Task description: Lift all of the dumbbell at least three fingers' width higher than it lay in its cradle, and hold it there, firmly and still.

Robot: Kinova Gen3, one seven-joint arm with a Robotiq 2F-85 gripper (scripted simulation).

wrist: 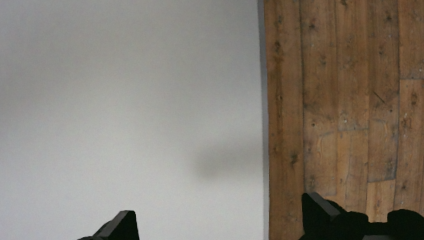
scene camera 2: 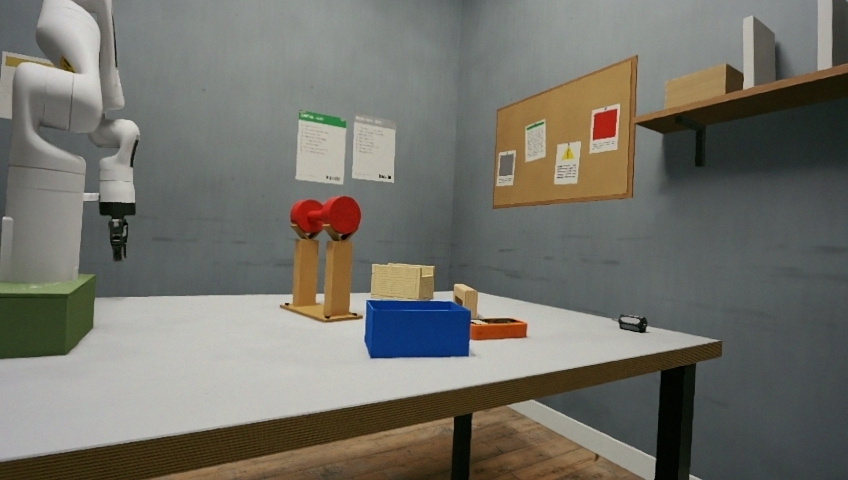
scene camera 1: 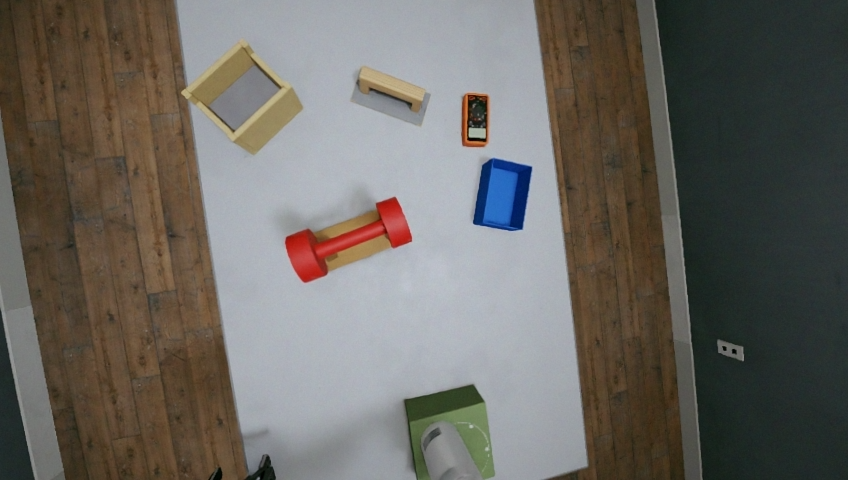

In view: my gripper [scene camera 2: 120, 259], a red dumbbell [scene camera 1: 307, 256], an orange multimeter [scene camera 2: 481, 328], a wooden box [scene camera 1: 239, 85] and a cradle [scene camera 2: 339, 252].
The red dumbbell is seen too in scene camera 2 [scene camera 2: 343, 213]. The wooden box shows as well in scene camera 2 [scene camera 2: 404, 282]. My gripper also shows in the wrist view [wrist: 219, 221]. The wrist view misses the red dumbbell: it is out of frame. The wrist view does not show the orange multimeter: it is out of frame.
